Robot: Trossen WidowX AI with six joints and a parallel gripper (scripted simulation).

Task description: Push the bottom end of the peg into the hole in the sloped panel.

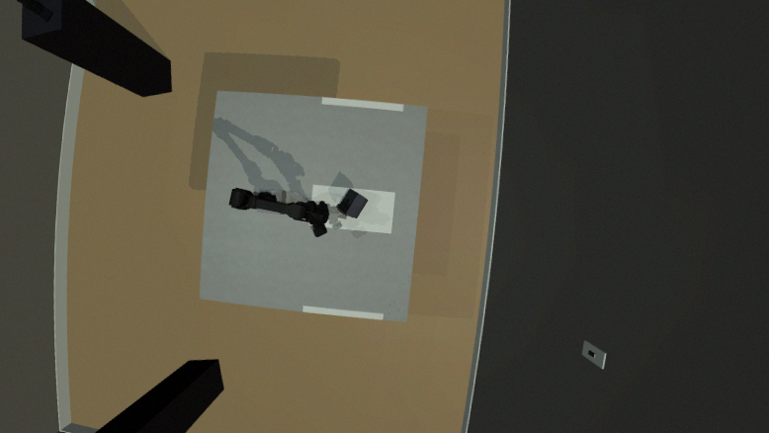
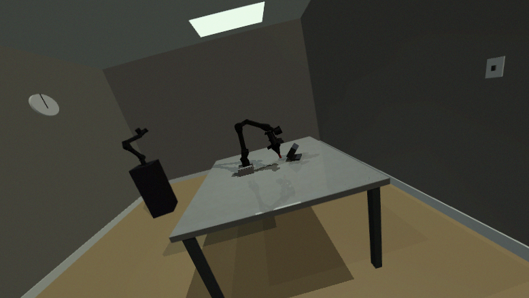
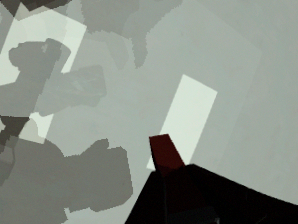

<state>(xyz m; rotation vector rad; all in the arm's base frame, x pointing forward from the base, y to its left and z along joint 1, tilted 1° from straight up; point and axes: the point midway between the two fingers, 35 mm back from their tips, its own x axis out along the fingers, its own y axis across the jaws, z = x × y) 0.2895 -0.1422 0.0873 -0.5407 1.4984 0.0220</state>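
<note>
My gripper tip is now 17 cm short of the sloped panel, 9 cm to the right of it and 5 cm above it. The rest, counted from my gripper tip: peg (2 cm above, 1 cm to the left).
</note>
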